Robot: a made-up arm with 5 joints.
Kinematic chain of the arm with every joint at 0, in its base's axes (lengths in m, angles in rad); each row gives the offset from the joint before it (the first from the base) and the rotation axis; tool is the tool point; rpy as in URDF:
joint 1: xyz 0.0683 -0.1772 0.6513 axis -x
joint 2: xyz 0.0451 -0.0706 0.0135 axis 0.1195 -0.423 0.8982
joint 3: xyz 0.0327 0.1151 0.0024 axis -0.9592 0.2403 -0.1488
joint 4: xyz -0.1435 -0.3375 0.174 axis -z
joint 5: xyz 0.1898 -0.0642 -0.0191 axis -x
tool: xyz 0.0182 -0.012 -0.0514 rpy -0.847 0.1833 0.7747
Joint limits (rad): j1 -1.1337..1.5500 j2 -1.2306..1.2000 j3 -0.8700..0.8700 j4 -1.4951..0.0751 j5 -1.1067..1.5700
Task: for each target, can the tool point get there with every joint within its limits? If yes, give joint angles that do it. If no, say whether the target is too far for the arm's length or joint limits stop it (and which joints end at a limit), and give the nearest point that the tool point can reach.
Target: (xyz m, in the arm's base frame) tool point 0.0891 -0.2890 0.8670
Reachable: yes | joints 1.1402 -0.8177 -0.5956 -0.8516 0.1450
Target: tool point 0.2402 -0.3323 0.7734
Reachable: yes | joints 0.5014 0.1968 -0.6405 -1.0519 1.2560
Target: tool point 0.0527 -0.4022 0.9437
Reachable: yes | joints 0.5257 -0.9383 -0.0968 -0.4097 1.0222
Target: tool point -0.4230 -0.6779 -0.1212
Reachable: no: too far | nearest point -0.1077 -0.3999 0.3077 | short by 0.601 m
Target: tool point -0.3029 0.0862 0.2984
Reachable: no: joint limits stop it (at a limit: joint 1, joint 2, joint 3, joint 4) | nearest point -0.1638 -0.1748 0.3162 | short by 0.296 m
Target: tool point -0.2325 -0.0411 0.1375
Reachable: no: joint limits stop it (at a limit: joint 1, joint 3, joint 4) | nearest point -0.1239 -0.1795 0.2663 | short by 0.218 m
